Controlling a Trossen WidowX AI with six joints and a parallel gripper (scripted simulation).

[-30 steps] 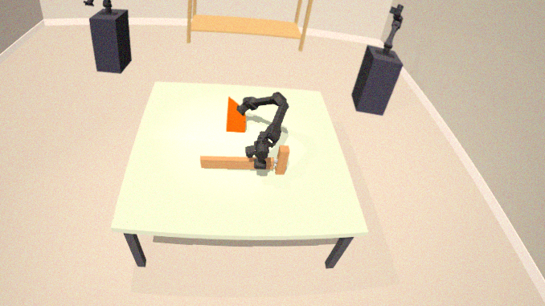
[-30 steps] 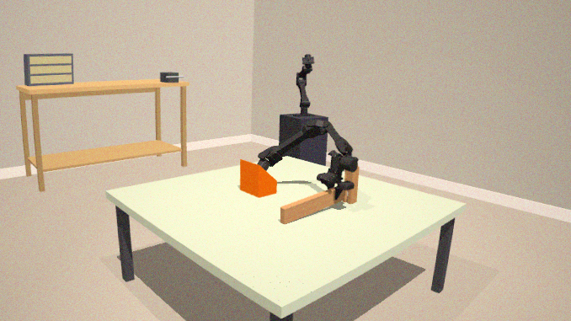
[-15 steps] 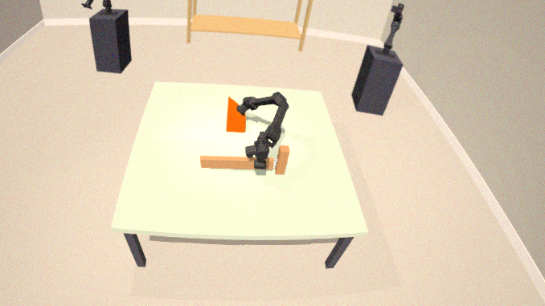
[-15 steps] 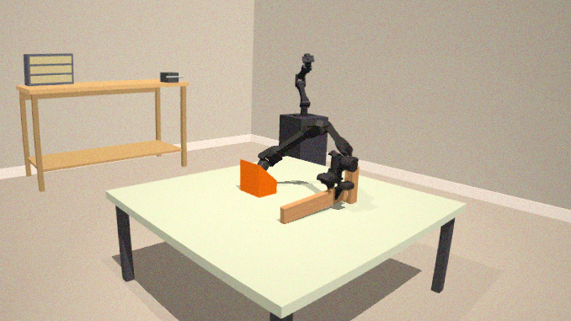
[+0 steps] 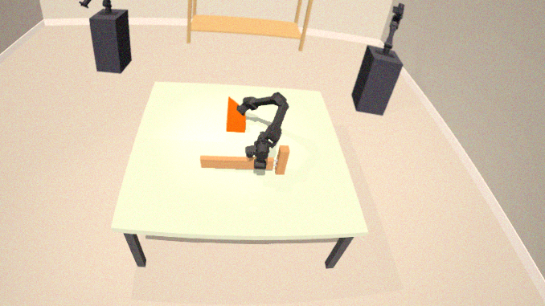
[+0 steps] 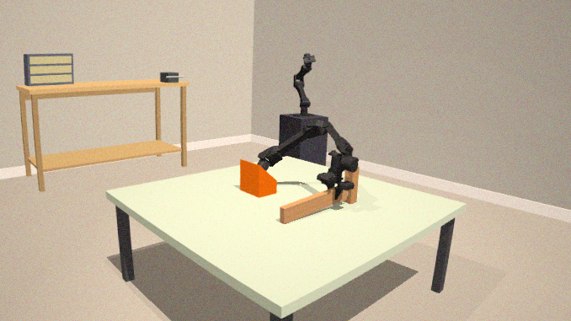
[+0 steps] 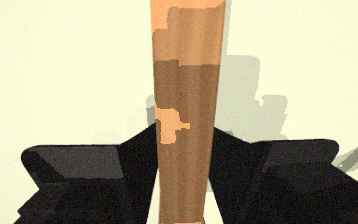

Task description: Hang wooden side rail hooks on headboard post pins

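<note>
My gripper tip is now 120 mm to the right of the upright headboard post, 50 mm below it and 10 mm past it.
</note>
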